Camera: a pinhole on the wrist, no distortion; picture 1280 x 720 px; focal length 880.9 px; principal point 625.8 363.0 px. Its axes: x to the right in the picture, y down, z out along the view. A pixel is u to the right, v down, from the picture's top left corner.
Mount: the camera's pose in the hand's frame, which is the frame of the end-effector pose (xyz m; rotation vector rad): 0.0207 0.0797 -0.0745 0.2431 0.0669 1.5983
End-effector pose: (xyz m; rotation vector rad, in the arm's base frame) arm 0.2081 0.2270 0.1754 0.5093 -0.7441 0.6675
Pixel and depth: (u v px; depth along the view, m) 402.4 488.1 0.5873
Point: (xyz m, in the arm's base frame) 0.1145 -0.1583 0.5091
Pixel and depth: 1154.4 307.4 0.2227
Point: 0.0469 0.2856 0.3653
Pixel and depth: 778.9 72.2 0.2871
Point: 0.1428 0.2371 0.4435
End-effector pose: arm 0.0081 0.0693 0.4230 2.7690 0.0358 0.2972
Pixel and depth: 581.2 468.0 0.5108
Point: 0.1596 -0.0723 0.0388
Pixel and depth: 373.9 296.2 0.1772
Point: 0.0952 0.0324 0.3587
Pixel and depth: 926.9 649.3 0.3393
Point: 0.0444 -0.1760 0.2060
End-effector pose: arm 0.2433 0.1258 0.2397 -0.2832 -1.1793 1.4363
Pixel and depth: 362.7 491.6 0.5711
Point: -0.0362 -0.0900 0.6023
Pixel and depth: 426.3 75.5 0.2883
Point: 0.0682 0.1819 0.4081
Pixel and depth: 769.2 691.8 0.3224
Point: -0.0036 -0.0144 0.2764
